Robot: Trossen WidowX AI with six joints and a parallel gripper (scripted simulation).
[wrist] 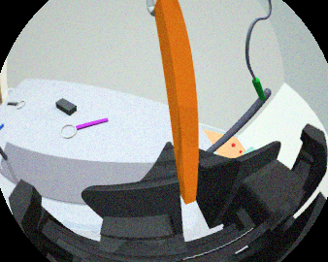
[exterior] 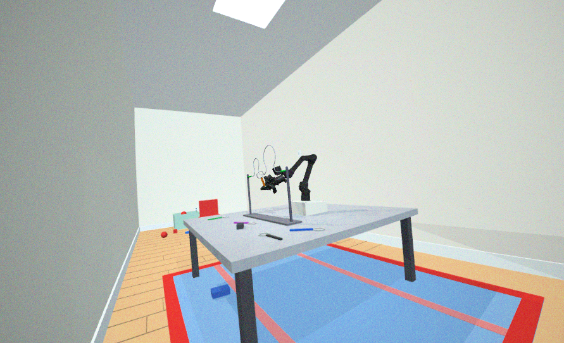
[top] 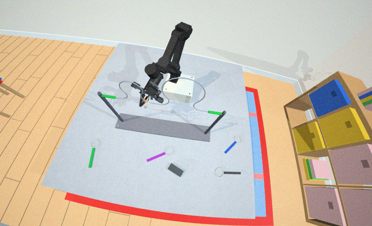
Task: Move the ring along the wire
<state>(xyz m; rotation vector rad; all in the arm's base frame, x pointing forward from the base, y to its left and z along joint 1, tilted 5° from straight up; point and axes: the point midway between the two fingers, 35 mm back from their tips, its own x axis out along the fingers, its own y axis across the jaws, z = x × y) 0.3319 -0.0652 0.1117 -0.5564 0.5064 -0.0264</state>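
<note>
Right now the orange-handled ring is 80 mm above my gripper tip and 50 mm to the left of it. From my gripper tip the other things lie so: green-handled ring 300 mm ahead, 230 mm to the right, 210 mm below; then dark block 300 mm to the left, 230 mm ahead, 200 mm below; then purple-handled ring 210 mm below, 190 mm to the left, 170 mm ahead.
</note>
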